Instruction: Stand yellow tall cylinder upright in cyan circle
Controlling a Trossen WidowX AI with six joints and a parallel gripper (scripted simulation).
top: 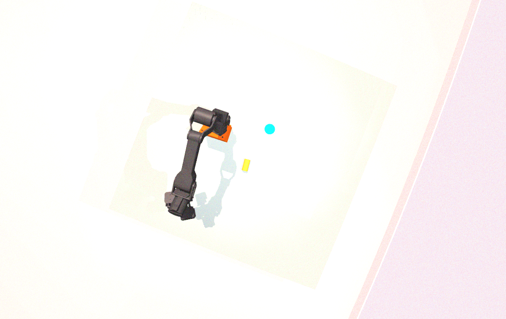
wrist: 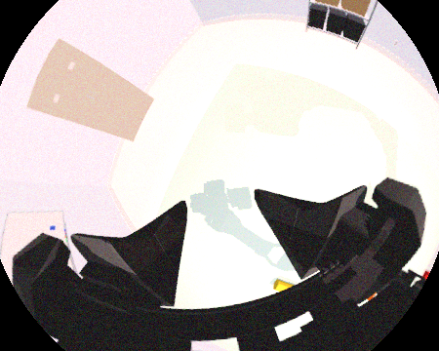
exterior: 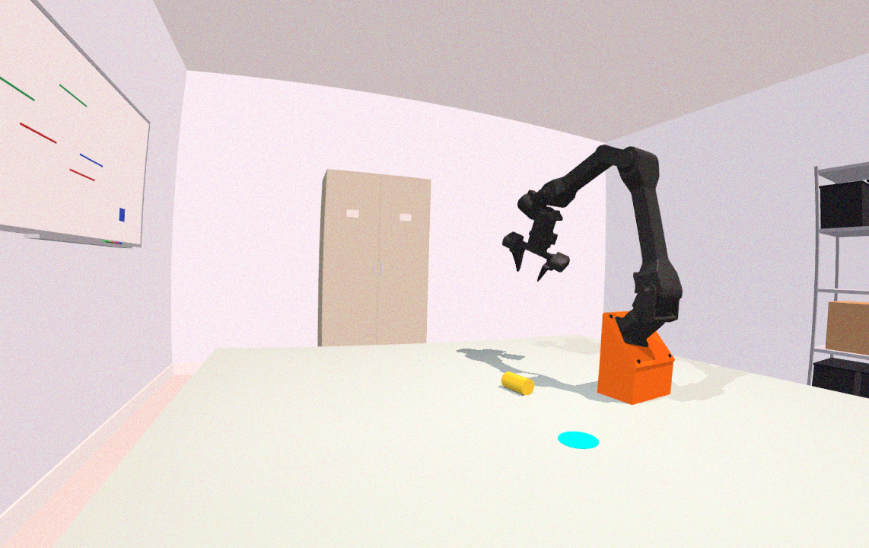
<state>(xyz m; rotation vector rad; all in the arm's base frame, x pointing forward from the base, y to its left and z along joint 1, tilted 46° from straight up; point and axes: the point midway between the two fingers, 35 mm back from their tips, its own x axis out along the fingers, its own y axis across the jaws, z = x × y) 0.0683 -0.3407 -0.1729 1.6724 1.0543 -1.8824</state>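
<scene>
The yellow cylinder is 170 mm ahead of my gripper tip, 290 mm to the left of it and 220 mm below it. Also, from my gripper tip: cyan circle 180 mm ahead, 540 mm to the left, 230 mm below.
</scene>
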